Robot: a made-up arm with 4 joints. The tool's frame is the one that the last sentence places.
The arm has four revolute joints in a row. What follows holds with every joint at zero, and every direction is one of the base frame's. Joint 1 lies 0.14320 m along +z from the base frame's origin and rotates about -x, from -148.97 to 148.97 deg. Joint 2 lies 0.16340 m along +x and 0.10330 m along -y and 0.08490 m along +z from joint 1 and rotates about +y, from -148.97 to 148.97 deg. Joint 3 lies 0.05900 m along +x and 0.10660 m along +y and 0.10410 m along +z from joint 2 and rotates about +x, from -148.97 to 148.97 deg. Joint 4 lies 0.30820 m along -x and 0.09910 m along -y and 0.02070 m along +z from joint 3 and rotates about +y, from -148.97 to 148.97 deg. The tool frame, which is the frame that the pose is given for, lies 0.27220 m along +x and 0.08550 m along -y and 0.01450 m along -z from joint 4; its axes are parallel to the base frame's.
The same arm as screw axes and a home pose.
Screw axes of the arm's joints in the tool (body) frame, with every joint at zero. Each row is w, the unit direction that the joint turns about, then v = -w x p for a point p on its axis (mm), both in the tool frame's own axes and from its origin. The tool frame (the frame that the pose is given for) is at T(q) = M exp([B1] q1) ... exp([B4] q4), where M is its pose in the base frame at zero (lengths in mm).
B1 = (-1, 0, 0, 0, 195.2, 181.3)
B2 = (0, 1, 0, 110.3, 0, -23)
B3 = (1, 0, 0, 0, -6.2, -184.6)
B4 = (0, 1, 0, -14.5, 0, -272.2)
M =
1 0 0 186.4
0 1 0 -181.3
0 0 1 338.4
0 0 0 1
Joint limits (rad, base to tool): -2.6..2.6 -2.6..2.6 -2.6..2.6 -2.6..2.6

